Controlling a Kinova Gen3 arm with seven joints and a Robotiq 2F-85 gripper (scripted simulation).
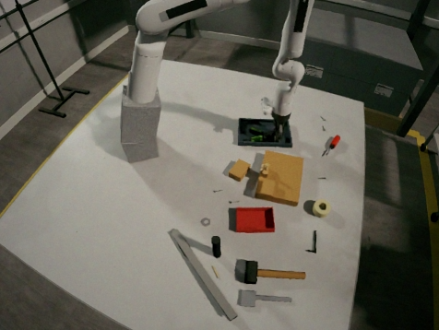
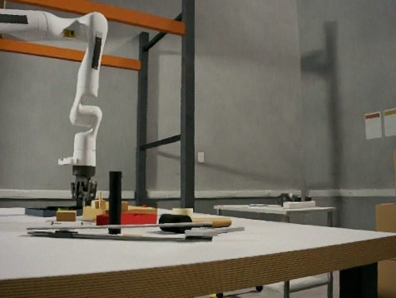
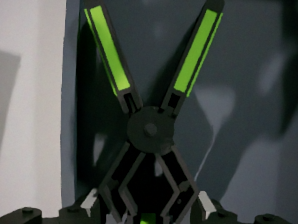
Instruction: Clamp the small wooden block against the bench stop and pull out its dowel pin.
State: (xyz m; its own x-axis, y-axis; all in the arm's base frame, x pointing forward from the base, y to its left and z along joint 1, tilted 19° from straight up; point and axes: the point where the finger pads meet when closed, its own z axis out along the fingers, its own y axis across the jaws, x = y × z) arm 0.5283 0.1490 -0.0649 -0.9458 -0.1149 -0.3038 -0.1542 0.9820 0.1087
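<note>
Now: the dark blue tray 5 cm behind my hand, 2 cm to the left of it and 1 cm below it. Round my hand: pale wooden block: 21 cm to the right, 2 cm behind, 2 cm above; wooden bench board: 20 cm to the right, 3 cm ahead; dowel pin: 21 cm to the right, 4 cm above, 2 cm behind.
</note>
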